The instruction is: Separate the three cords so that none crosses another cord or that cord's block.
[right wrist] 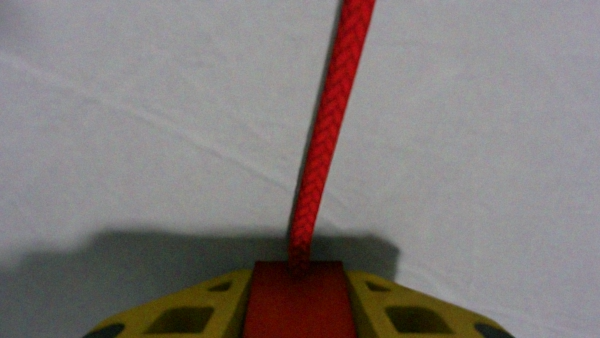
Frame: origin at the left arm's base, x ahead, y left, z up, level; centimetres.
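Where they show: right gripper, fingertip midpoint: (pixel 298 284).
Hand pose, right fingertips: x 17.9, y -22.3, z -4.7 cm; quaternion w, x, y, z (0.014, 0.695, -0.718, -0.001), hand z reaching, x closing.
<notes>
After its pixels a point has its place.
A red block (pixel 300 305) {x 18.5, y -22.4, z -3.4 cm} is at the bottom middle of the right wrist view. A red braided cord (pixel 330 115) {x 23.1, y -23.1, z -4.4 cm} runs from the block's far edge up to the top edge of the view, leaning a little to the right. My right gripper (pixel 298 284) {x 17.9, y -22.3, z -4.7 cm} is shut on the red block, with one yellow finger pressed against each side of it. My left gripper does not show. The other two cords and their blocks do not show in this view. No other cord crosses the visible part of the red cord.
A light grey-white cloth surface (pixel 150 175) {x 21.5, y -18.7, z -5.0 cm} lies under the cord, with a faint crease running diagonally across it. A dark shadow falls on the cloth around the fingers and the block. Another dim shadow is at the top left corner.
</notes>
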